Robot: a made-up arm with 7 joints. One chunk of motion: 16 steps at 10 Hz.
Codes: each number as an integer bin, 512 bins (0 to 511) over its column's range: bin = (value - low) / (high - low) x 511, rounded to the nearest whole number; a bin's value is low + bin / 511 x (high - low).
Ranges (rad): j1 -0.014..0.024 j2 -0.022..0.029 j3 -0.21..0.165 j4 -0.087..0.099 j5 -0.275..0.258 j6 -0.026..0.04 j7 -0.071..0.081
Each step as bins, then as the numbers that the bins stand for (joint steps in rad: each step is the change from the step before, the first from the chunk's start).
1 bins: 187 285 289 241 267 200 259
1 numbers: -0.00009 0.00644 0.00208 0.00072 0.00350 -0.00017 0.00604
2 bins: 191 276 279 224 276 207 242
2 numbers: 0.00020 0.00555 -0.00525 -0.00547 0.01288 0.00074 0.00098
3 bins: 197 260 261 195 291 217 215
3 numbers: 0.00065 0.00395 -0.01846 -0.01602 0.02853 0.00203 -0.00705
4 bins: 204 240 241 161 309 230 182
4 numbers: 0.00117 0.00195 -0.03314 -0.02840 0.04730 0.00371 -0.01686
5 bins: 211 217 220 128 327 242 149
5 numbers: 0.00169 -0.00034 -0.04855 -0.04041 0.06608 0.00526 -0.02668
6 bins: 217 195 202 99 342 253 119
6 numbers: 0.00214 -0.00254 -0.06176 -0.05096 0.08172 0.00668 -0.03560
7 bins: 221 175 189 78 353 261 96
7 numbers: 0.00243 -0.00453 -0.07130 -0.05861 0.09320 0.00771 -0.04244
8 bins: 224 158 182 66 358 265 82
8 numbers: 0.00266 -0.00623 -0.07644 -0.06298 0.09841 0.00823 -0.04661
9 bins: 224 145 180 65 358 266 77
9 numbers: 0.00266 -0.00753 -0.07791 -0.06334 0.09841 0.00836 -0.04810
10 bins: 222 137 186 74 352 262 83
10 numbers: 0.00251 -0.00833 -0.07350 -0.06006 0.09215 0.00784 -0.04631
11 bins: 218 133 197 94 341 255 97
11 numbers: 0.00221 -0.00873 -0.06543 -0.05278 0.08068 0.00694 -0.04215
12 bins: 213 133 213 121 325 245 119
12 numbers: 0.00184 -0.00873 -0.05369 -0.04296 0.06399 0.00564 -0.03560
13 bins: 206 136 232 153 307 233 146
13 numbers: 0.00132 -0.00843 -0.03975 -0.03131 0.04522 0.00409 -0.02757
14 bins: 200 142 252 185 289 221 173
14 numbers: 0.00087 -0.00783 -0.02507 -0.01966 0.02644 0.00254 -0.01954
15 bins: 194 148 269 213 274 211 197
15 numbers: 0.00043 -0.00723 -0.01259 -0.00947 0.01080 0.00125 -0.01240
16 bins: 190 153 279 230 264 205 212
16 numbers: 0.00013 -0.00673 -0.00525 -0.00328 0.00037 0.00048 -0.00794
